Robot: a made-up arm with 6 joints. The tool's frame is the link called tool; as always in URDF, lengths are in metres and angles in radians. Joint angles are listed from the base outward. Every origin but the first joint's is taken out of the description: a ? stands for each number. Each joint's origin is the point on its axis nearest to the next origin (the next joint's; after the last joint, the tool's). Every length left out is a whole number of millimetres.
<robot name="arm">
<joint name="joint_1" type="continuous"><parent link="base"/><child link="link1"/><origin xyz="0.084 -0.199 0.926" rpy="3.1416 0 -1.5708"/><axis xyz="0 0 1"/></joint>
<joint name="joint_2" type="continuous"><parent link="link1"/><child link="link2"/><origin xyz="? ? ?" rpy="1.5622 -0.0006 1.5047"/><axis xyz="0 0 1"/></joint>
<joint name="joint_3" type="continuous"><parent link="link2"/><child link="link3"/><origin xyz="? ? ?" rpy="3.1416 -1.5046 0"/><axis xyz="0 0 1"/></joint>
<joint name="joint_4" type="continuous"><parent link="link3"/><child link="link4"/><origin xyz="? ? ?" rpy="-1.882 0.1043 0.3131"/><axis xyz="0 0 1"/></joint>
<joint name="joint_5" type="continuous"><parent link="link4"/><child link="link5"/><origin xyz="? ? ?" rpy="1.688 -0.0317 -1.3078"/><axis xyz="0 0 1"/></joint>
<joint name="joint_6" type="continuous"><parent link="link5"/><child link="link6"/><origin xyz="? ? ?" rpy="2.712 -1.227 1.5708"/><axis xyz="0 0 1"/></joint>
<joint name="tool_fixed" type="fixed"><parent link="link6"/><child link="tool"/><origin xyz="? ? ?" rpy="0 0 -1.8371"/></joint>
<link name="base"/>
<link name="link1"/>
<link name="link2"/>
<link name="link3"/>
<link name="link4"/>
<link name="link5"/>
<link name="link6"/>
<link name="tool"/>
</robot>
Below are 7 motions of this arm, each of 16 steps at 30 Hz.
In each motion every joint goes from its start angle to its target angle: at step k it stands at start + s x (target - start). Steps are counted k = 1, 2, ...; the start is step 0. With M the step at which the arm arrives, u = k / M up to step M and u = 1 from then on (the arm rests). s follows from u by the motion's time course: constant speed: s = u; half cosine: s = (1 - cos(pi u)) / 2; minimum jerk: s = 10 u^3 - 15 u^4 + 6 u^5.
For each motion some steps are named. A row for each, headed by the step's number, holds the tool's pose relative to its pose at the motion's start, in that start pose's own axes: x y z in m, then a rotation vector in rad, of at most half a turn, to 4 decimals.
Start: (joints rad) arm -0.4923 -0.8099 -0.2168 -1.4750 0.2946 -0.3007
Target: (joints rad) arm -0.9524 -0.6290 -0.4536 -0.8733 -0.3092 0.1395
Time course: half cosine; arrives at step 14
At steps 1, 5, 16:
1: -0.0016 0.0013 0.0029 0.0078 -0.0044 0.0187
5: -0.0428 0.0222 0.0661 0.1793 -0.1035 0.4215
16: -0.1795 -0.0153 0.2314 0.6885 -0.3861 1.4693

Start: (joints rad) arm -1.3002 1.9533 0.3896 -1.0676 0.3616 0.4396
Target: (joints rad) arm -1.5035 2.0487 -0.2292 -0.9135 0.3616 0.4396
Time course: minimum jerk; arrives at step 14
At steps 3, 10, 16:
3: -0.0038 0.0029 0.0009 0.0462 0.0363 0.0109
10: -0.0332 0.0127 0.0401 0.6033 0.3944 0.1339
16: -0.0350 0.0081 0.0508 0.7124 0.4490 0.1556

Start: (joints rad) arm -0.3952 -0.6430 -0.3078 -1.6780 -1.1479 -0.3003
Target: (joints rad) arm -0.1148 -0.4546 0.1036 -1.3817 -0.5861 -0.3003
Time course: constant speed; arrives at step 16
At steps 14, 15, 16:
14: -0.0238 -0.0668 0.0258 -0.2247 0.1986 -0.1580
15: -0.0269 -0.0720 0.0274 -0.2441 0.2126 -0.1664
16: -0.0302 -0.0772 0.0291 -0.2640 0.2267 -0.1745

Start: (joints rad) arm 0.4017 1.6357 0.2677 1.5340 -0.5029 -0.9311
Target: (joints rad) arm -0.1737 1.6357 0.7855 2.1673 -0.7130 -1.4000
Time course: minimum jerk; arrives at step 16
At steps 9, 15, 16:
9: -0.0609 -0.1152 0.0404 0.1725 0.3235 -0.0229
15: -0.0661 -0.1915 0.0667 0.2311 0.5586 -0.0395
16: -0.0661 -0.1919 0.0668 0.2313 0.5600 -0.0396

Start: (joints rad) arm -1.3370 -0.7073 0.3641 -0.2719 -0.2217 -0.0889
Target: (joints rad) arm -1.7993 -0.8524 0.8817 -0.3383 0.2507 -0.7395
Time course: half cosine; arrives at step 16
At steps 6, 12, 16:
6: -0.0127 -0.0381 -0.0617 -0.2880 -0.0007 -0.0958
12: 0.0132 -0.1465 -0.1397 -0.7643 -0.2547 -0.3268
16: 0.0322 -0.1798 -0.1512 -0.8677 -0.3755 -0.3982

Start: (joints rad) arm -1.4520 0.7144 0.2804 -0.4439 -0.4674 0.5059
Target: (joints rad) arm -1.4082 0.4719 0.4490 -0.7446 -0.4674 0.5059
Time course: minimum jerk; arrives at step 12
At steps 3, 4, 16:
3: -0.0052 -0.0024 -0.0121 -0.0329 0.0265 -0.0019
4: -0.0109 -0.0051 -0.0241 -0.0670 0.0530 -0.0029
16: -0.0634 -0.0299 -0.0982 -0.3261 0.2226 0.0190

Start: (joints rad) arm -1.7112 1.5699 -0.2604 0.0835 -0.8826 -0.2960
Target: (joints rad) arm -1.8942 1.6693 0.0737 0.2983 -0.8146 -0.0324
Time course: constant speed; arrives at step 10
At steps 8, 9, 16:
8: -0.0598 -0.0414 -0.0002 0.0144 0.1118 0.3428
9: -0.0668 -0.0473 -0.0008 0.0153 0.1257 0.3841
16: -0.0737 -0.0533 -0.0016 0.0161 0.1398 0.4249

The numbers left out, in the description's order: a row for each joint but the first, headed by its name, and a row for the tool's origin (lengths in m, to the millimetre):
joint_2: 0.277 0.173 0
joint_3: -0.158 0.015 0
joint_4: -0.05 0.072 0
joint_5: -0.223 -0.043 0
joint_6: -0.167 -0.036 0
tool: -0.01 0.033 0

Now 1 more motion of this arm.
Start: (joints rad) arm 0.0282 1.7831 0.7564 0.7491 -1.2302 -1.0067
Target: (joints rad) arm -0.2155 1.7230 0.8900 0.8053 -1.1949 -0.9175
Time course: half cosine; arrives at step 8
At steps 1, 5, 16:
1: -0.0003 -0.0018 0.0000 0.0027 0.0041 -0.0006
5: -0.0084 -0.0307 -0.0031 0.0530 0.0769 -0.0056
16: -0.0136 -0.0432 -0.0061 0.0797 0.1127 -0.0037

